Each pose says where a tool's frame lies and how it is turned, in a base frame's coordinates. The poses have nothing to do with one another.
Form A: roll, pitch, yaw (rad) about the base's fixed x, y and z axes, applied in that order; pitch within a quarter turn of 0, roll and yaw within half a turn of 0; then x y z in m.
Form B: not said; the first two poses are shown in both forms.
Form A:
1: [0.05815 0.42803 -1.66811 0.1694 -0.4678 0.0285]
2: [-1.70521 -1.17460 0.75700 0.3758 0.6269 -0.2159]
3: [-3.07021 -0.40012 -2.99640 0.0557 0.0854 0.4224]
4: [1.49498 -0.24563 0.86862 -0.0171 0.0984 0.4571]
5: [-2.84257 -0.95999 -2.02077 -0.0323 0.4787 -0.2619]
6: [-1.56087 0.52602 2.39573 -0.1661 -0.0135 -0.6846]
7: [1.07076 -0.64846 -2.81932 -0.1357 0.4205 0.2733]
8: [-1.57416 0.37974 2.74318 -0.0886 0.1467 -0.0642]
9: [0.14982 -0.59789 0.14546 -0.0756 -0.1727 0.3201]
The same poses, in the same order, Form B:
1: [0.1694 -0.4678 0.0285 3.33 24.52 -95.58]
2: [0.3758 0.6269 -0.2159 -97.70 -67.30 43.37]
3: [0.0557 0.0854 0.4224 -175.91 -22.93 -171.68]
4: [-0.0171 0.0984 0.4571 85.66 -14.07 49.77]
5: [-0.0323 0.4787 -0.2619 -162.87 -55.00 -115.78]
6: [-0.1661 -0.0135 -0.6846 -89.43 30.14 137.27]
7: [-0.1357 0.4205 0.2733 61.35 -37.15 -161.54]
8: [-0.0886 0.1467 -0.0642 -90.19 21.76 157.17]
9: [-0.0756 -0.1727 0.3201 8.58 -34.26 8.33]
